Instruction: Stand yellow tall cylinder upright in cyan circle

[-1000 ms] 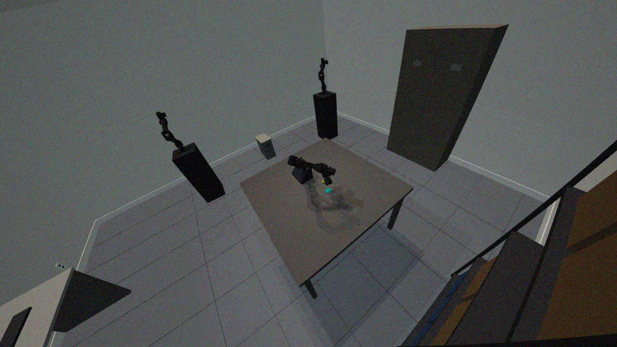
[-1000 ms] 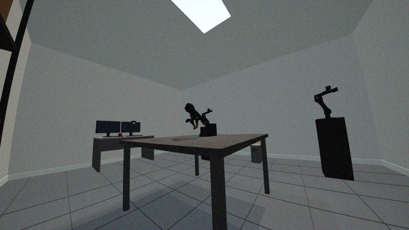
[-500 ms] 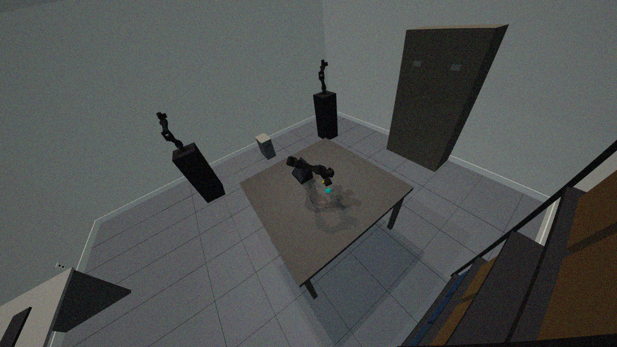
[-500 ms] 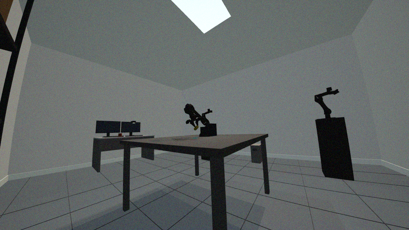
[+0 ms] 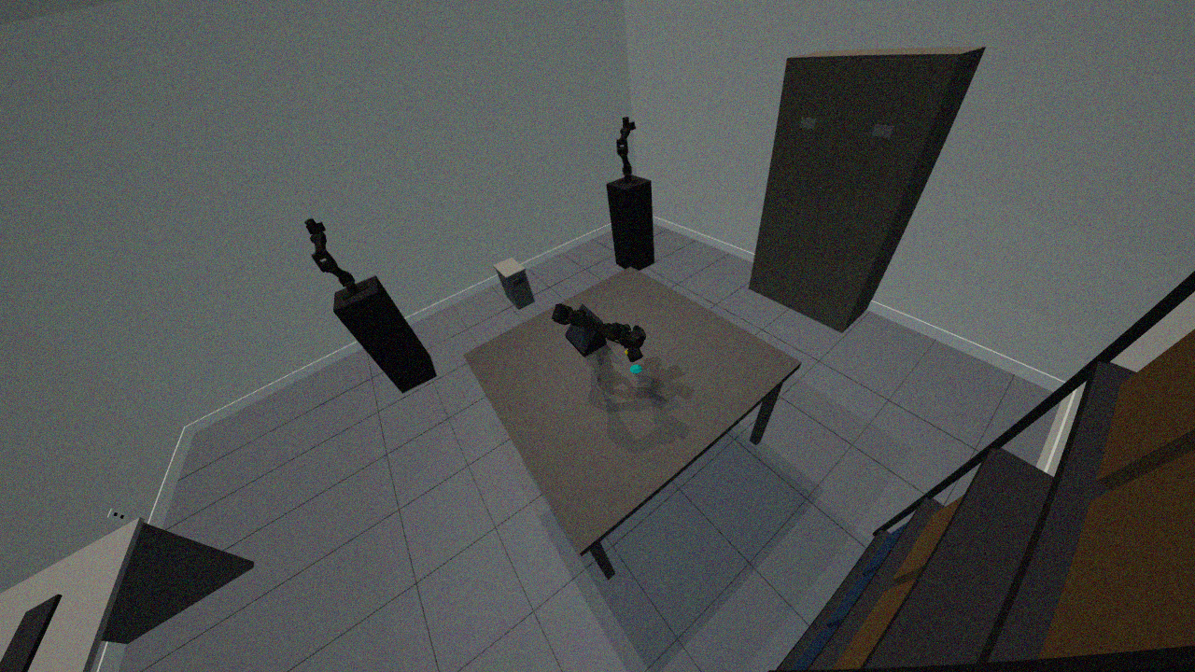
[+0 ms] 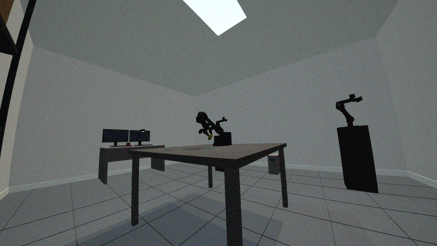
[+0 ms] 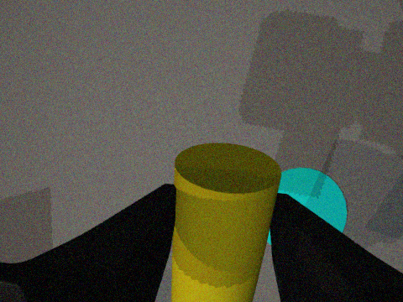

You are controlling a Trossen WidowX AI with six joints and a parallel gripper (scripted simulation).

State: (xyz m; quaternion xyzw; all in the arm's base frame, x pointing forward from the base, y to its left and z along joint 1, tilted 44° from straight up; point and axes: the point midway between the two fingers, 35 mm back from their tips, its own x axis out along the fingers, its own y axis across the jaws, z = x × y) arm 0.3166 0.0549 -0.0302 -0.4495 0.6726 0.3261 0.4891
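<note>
My gripper tip is 20 mm short of the cyan circle, 20 mm to the left of it and 120 mm above it. Round my gripper tip: yellow tall cylinder (10 mm behind, 20 mm to the right, 10 mm below).
</note>
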